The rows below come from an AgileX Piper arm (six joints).
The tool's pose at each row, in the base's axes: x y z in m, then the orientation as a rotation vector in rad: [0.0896, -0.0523, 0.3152, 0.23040, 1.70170, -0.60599]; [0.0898, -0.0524, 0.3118, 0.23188, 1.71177, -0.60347]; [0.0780, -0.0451, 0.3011, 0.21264, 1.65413, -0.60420]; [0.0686, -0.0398, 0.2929, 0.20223, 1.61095, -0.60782]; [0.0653, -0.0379, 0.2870, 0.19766, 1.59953, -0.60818]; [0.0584, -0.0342, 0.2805, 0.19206, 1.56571, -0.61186]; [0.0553, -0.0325, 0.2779, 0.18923, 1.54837, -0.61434]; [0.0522, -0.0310, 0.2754, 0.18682, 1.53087, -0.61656]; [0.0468, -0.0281, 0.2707, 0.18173, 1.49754, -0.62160]
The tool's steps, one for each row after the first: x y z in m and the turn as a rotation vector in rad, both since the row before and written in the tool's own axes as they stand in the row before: [0.0032, 0.0009, 0.0006, -0.00260, 0.00975, 0.00005]; [0.0118, 0.0035, -0.0125, 0.00007, -0.05963, 0.00082]; [0.0086, 0.0022, -0.0103, 0.00440, -0.04335, 0.00098]; [0.0058, 0.0016, -0.0037, -0.00024, -0.01201, -0.00050]; [0.0064, 0.0016, -0.0078, 0.00559, -0.03317, 0.00158]; [0.0024, 0.0006, -0.0036, 0.00330, -0.01695, 0.00041]; [0.0023, 0.0004, -0.0035, 0.00345, -0.01700, 0.00083]; [0.0042, 0.0010, -0.0064, 0.00684, -0.03244, 0.00068]
